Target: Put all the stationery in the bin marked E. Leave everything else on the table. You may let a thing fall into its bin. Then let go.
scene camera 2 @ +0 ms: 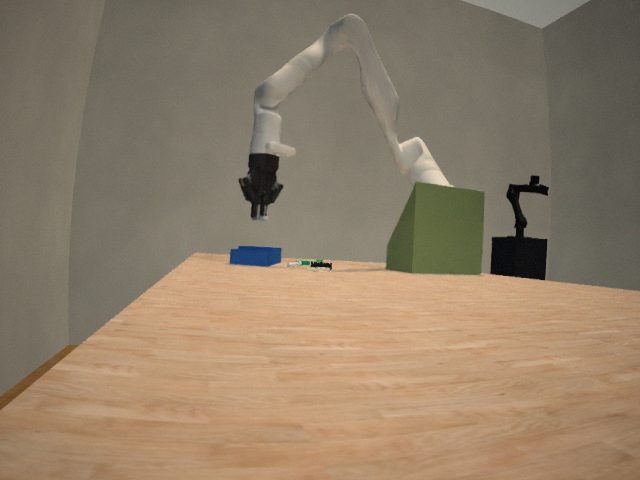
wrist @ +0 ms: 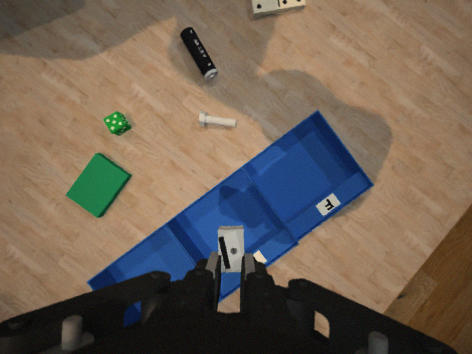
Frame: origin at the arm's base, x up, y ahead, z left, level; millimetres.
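Seen in the pictures: gripper, between the fingertips: (scene camera 2: 258,220) (wrist: 231,268); arm's base, origin of its link: (scene camera 2: 448,215).
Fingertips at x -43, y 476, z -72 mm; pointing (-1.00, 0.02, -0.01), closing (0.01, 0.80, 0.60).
Observation:
Offsets run from my fingertips to a thing's top centre. "*": to the spot under its first point.
My gripper (scene camera 2: 259,218) (wrist: 231,268) is shut on a grey pencil sharpener @[dx +11, dy -9, dz +11 mm] (wrist: 231,242) with a dark blade and a screw. In the scene view it hangs above the blue three-part bin @[dx -64, dy -5, dz +4 mm] (scene camera 2: 253,256) (wrist: 246,169). In the wrist view the sharpener shows over the middle compartment, whose white label @[dx -69, dy +27, dz -3 mm] (wrist: 259,257) is partly hidden by my fingers. The far-right compartment bears the label F @[* dx -76, dy +47, dz +78 mm] (wrist: 328,204). The near-left compartment is partly covered by the gripper, and its label is hidden.
Beside the bin lie a white bolt @[dx -91, dy -83, dz +75 mm] (wrist: 218,121), a black battery @[dx -90, dy -136, dz +113 mm] (wrist: 199,53), a green die @[dx -88, dy -155, dz +11 mm] (wrist: 117,123), a green block @[dx -94, dy -133, dz -48 mm] (wrist: 99,185) and a domino @[* dx -97, dy -106, dz +197 mm] (wrist: 278,6). A large green block (scene camera 2: 448,229) stands by the arm's base. A smaller black arm (scene camera 2: 518,206) stands at the far right.

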